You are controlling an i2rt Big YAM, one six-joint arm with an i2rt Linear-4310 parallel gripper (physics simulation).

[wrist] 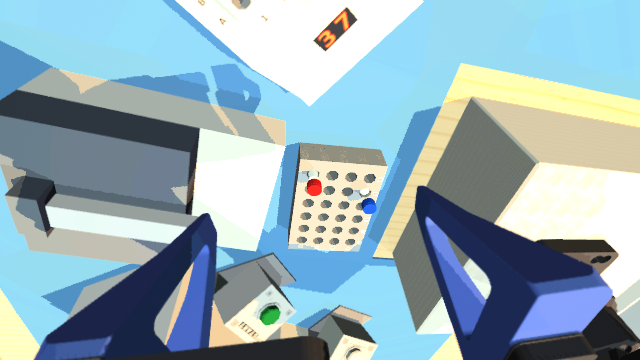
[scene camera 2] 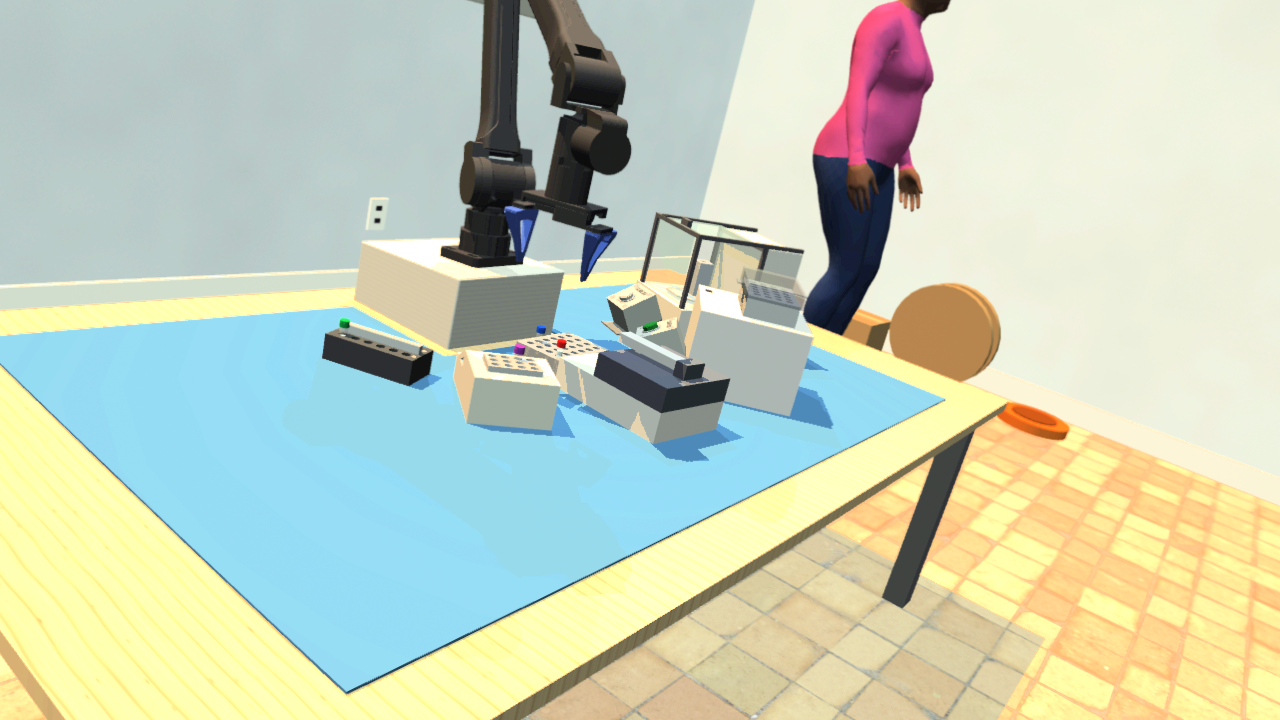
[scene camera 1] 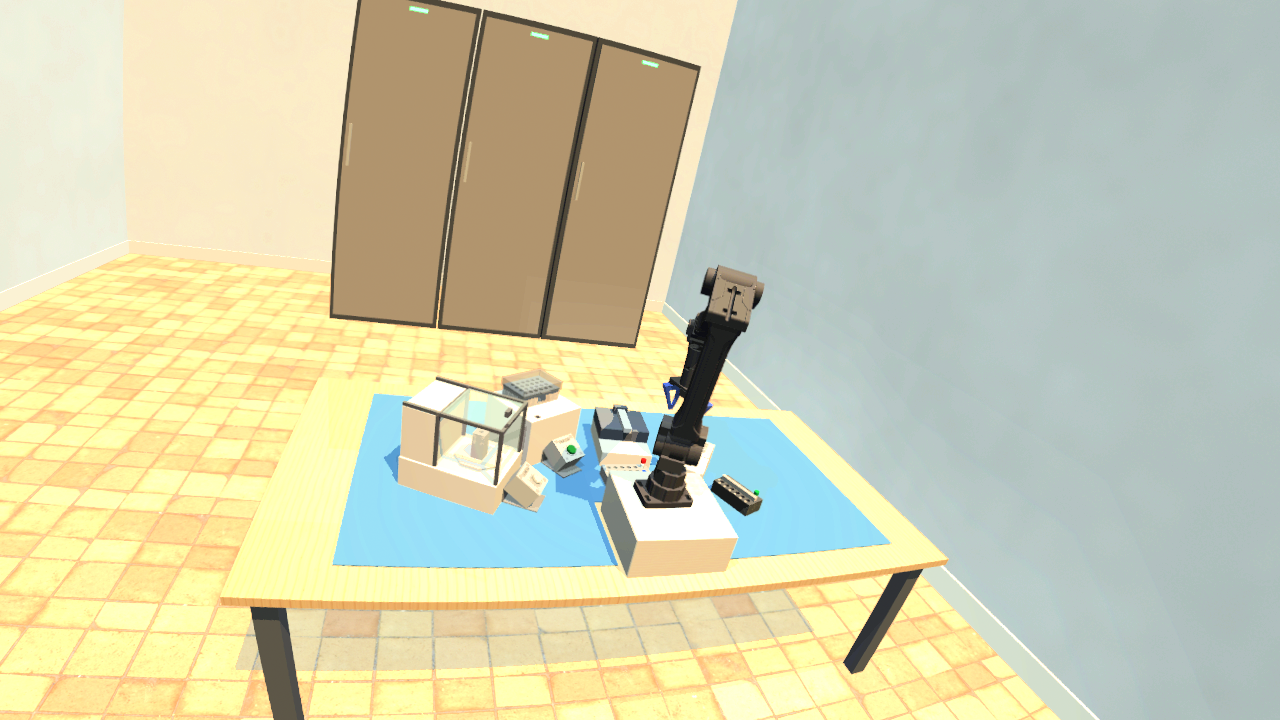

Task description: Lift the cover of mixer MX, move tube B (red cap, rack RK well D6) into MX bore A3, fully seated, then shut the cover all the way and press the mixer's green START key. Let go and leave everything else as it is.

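Frame: origin at the arm's base, x right, y ahead, z up, level; metres.
Where they show: gripper, fingertip midpoint: [wrist: 314,209] [scene camera 2: 550,271]; arm's base, origin of the base link: [scene camera 2: 482,259] [scene camera 1: 662,495].
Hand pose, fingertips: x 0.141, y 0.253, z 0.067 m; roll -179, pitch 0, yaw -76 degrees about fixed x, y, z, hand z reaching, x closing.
Things, the pixels of their top centre, and the offset from my fingertips.
- beige rack RK, middle of its top: [wrist: 333,211] [scene camera 2: 564,345] [scene camera 1: 628,473] dx -0.135, dy -0.049, dz -0.143 m
- tall white box, middle of its top: [scene camera 2: 736,271] [scene camera 1: 548,388] dx -0.344, dy +0.104, dz +0.017 m
- clear cover, middle of its top: [scene camera 2: 770,279] [scene camera 1: 534,379] dx -0.374, dy +0.152, dz +0.017 m
- green key, middle of its top: [wrist: 269,322] [scene camera 2: 652,321] [scene camera 1: 571,446] dx -0.285, dy +0.008, dz -0.099 m
- blue-capped tube, middle of its top: [wrist: 369,209] [scene camera 2: 541,326] dx -0.107, dy -0.077, dz -0.119 m
- dark-lidded device, middle of its top: [wrist: 137,233] [scene camera 2: 650,341] [scene camera 1: 625,418] dx -0.105, dy +0.119, dz -0.071 m
- white block heater, middle of its top: [scene camera 2: 509,354] [scene camera 1: 692,447] dx +0.076, dy +0.020, dz -0.103 m
- black strip rack, middle of its top: [scene camera 2: 381,333] [scene camera 1: 739,485] dx +0.149, dy -0.145, dz -0.126 m
- glass-walled balance, middle of its top: [scene camera 2: 711,223] [scene camera 1: 486,403] dx -0.527, dy -0.059, dz +0.049 m
Tube B, with its red cap [scene camera 1: 642,461] [scene camera 2: 561,342] [wrist: 314,188], stands in a corner area of the beige rack RK [wrist: 340,155]. My gripper [scene camera 2: 552,270] [wrist: 314,209] is open and empty, pointing down high above the rack; in the wrist view the red cap lies between its fingertips. What looks like mixer MX is a tall white box [scene camera 1: 552,429] [scene camera 2: 751,358] with a grey block under a clear cover [scene camera 1: 532,380] [scene camera 2: 776,277], which looks down. A green key [scene camera 1: 571,449] [scene camera 2: 650,326] [wrist: 270,315] sits on a small sloped box beside it. Bore A3 cannot be made out.
A blue-capped tube [wrist: 369,205] shares the rack. A dark-lidded device [scene camera 1: 620,422] [scene camera 2: 662,385] with a raised handle and a white block heater [scene camera 2: 510,394] [wrist: 310,65] reading 37 flank it. A black strip rack [scene camera 1: 736,495] [scene camera 2: 375,358] and a glass-walled balance [scene camera 1: 447,474] stand farther off.
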